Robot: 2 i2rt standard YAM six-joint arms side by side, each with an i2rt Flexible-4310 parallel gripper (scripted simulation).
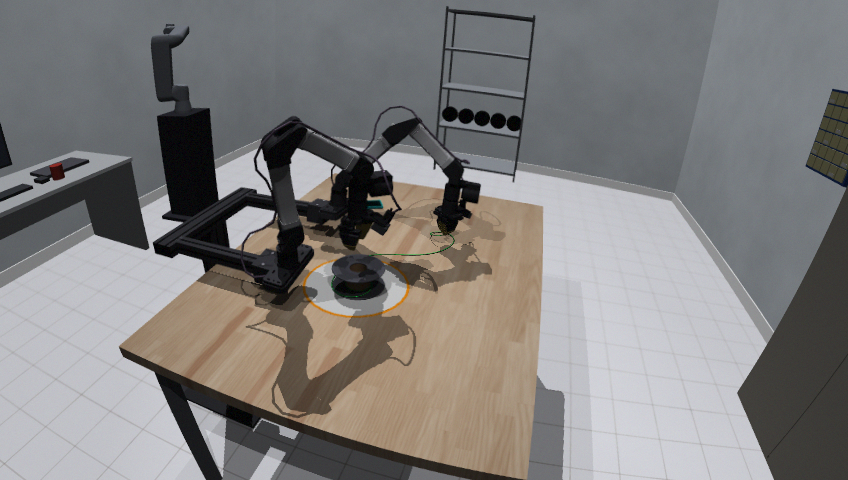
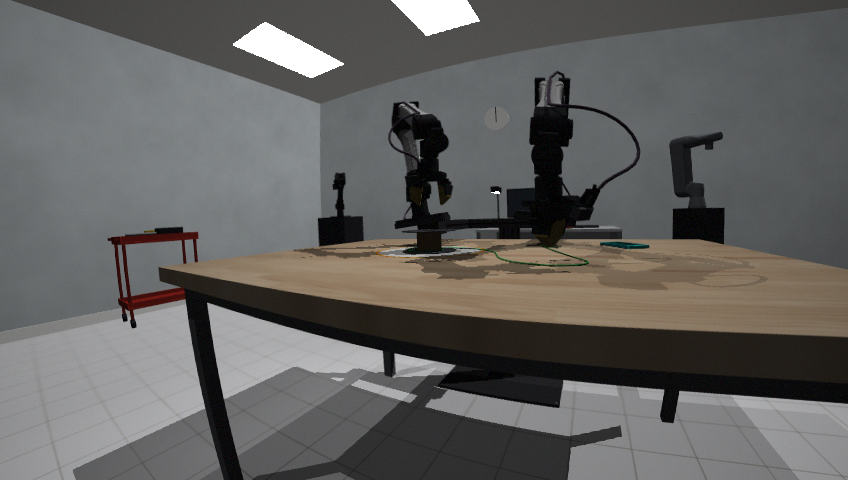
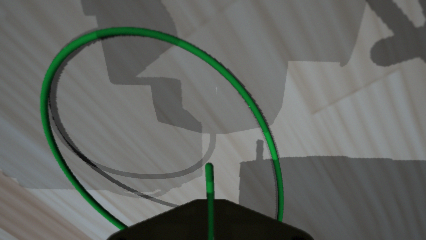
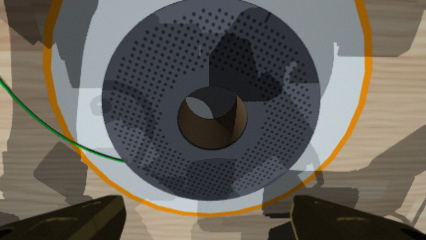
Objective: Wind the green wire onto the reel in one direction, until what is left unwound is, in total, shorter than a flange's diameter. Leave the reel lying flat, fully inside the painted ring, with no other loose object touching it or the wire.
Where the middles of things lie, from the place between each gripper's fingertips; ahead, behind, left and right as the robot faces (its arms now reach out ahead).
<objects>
The dark reel (image 1: pixel 357 270) is 12 cm below my right hand (image 2: pixel 430 205).
The dark reel lies 230 mm behind my left hand (image 2: pixel 549 247), 360 mm to the right of it and 10 mm below it.
</objects>
